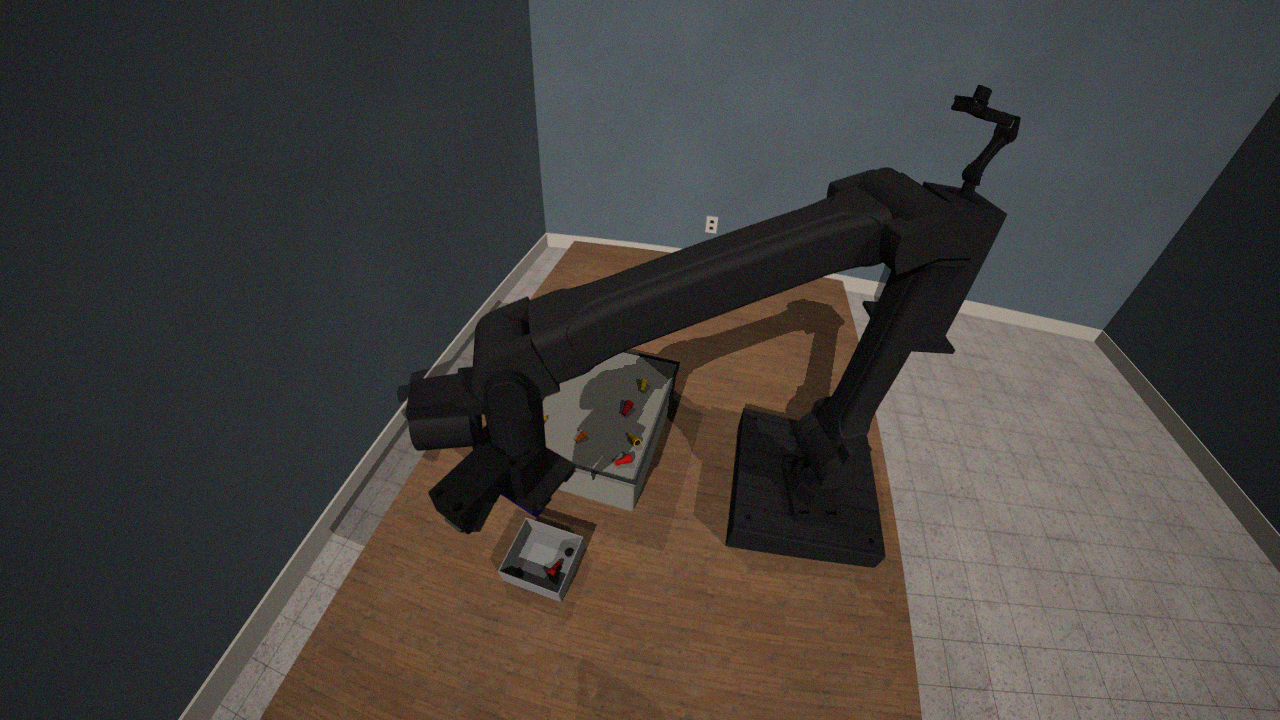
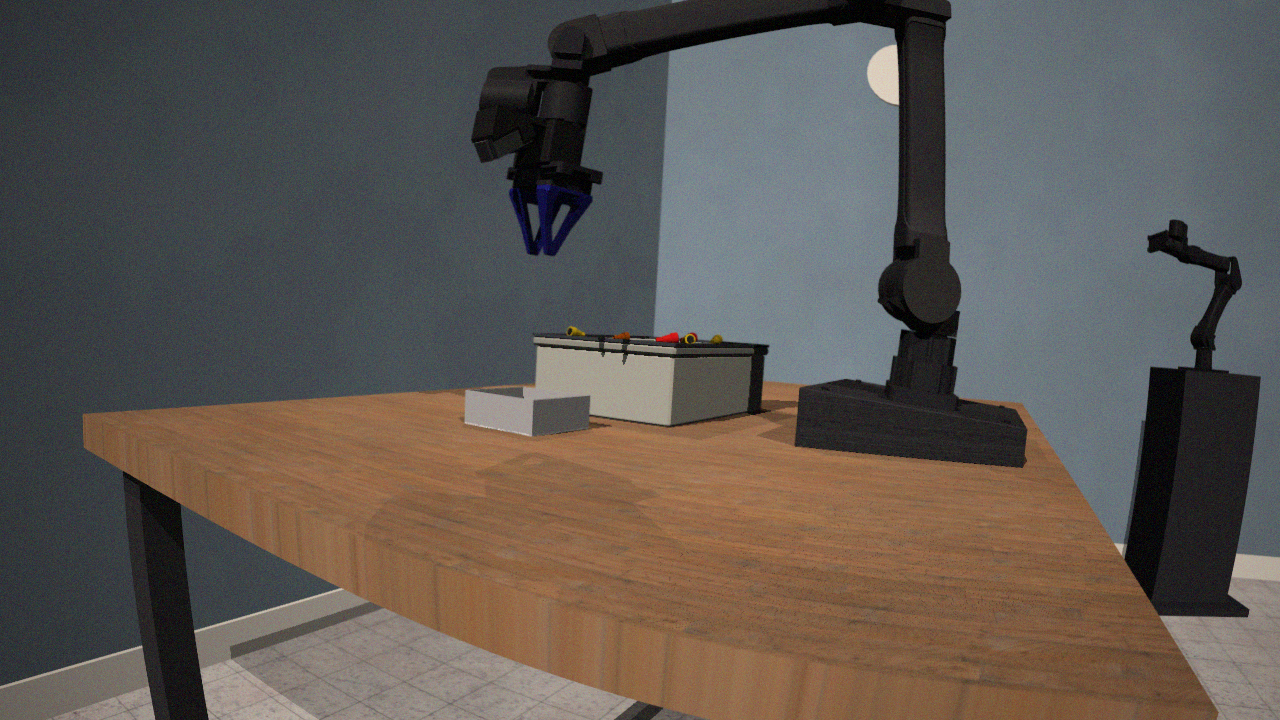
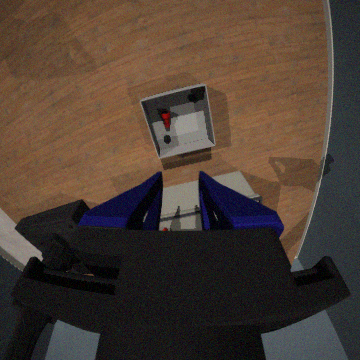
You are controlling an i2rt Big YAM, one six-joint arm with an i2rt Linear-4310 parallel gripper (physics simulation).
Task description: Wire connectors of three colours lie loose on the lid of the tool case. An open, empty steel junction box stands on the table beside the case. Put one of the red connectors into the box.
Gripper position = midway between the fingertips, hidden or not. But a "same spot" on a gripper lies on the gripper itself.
Scene:
My gripper shows in image 1, in image 2 and in image 3 (180, 177). The same spot on my gripper: (image 1: 522, 503) is (image 2: 541, 180). The same spot on a steel junction box: (image 3: 190, 127) is (image 1: 540, 548).

